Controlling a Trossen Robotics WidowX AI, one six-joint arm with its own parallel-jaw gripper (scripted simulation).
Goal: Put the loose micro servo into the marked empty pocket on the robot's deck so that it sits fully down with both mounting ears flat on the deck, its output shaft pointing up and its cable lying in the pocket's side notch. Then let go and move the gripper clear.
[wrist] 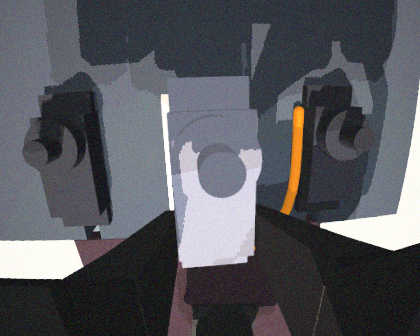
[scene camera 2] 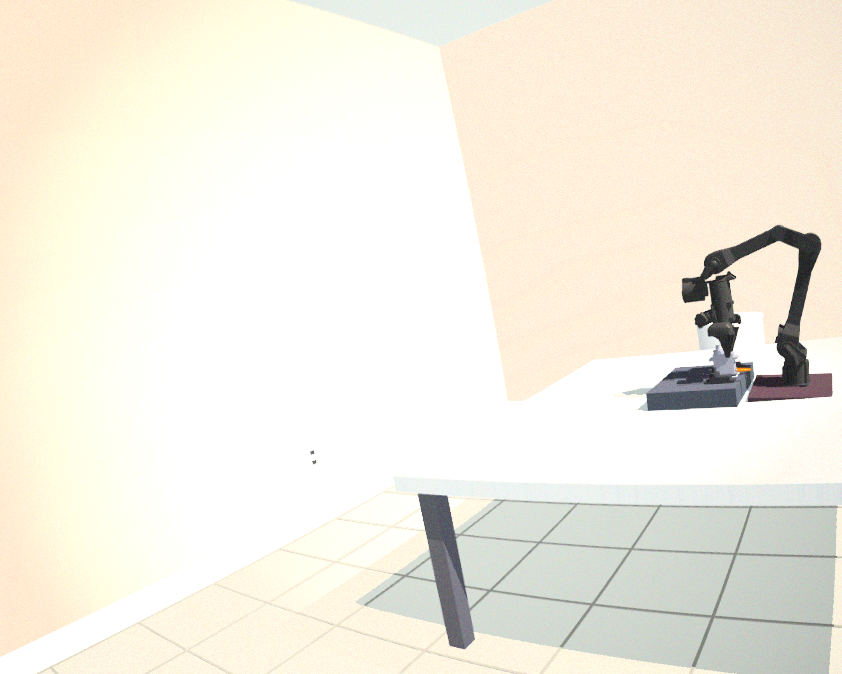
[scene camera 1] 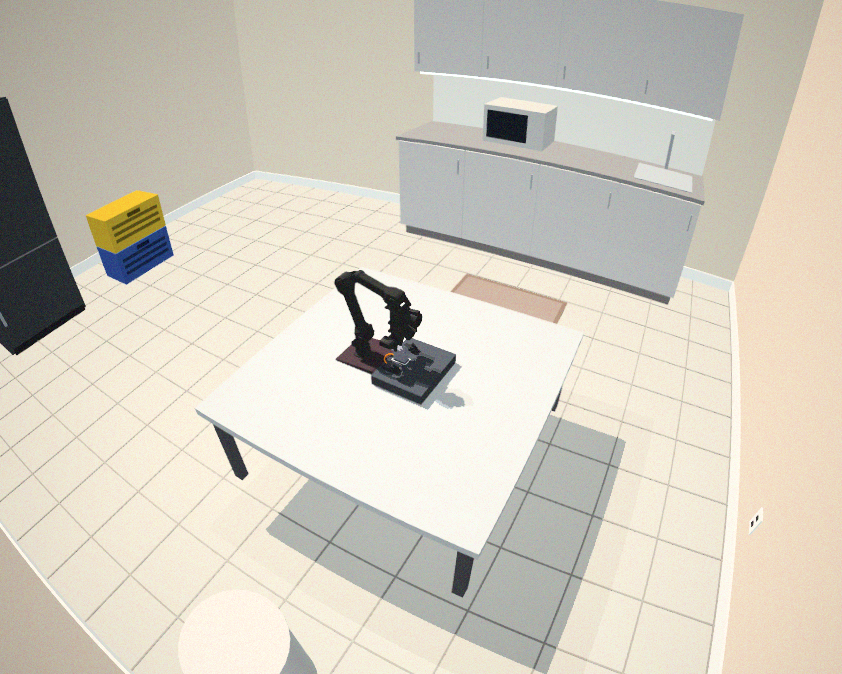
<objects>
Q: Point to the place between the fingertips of my gripper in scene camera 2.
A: At 729, 356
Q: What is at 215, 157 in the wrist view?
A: A micro servo.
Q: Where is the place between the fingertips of my gripper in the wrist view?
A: At 213, 217
</objects>
